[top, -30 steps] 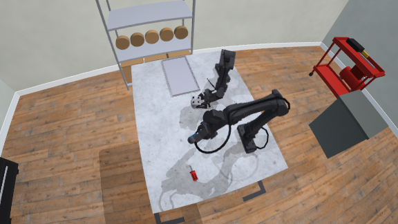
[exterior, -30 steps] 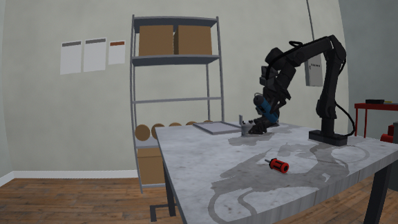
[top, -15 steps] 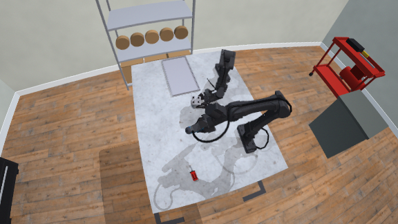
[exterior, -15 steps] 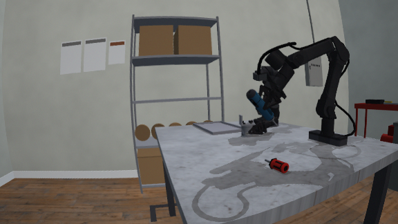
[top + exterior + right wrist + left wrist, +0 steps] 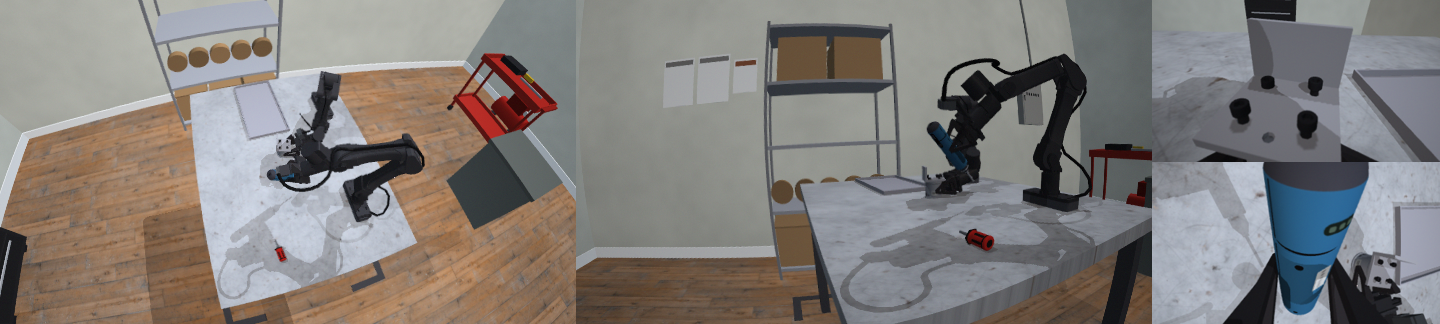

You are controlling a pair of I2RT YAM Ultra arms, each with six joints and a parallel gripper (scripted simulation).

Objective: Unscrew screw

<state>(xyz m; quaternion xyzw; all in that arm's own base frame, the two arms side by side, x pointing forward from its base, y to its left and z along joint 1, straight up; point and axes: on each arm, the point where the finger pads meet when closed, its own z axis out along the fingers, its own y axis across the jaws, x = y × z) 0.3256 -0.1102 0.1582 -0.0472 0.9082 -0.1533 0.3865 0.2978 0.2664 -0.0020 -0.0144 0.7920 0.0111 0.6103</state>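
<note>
Now: the joint module right at my right hand. Round my right hand: screw: 2 cm ahead, 1 cm to the left, 4 cm above; then grey bracket: 5 cm above; then bit: 4 cm behind, 20 cm to the left, 7 cm above.
</note>
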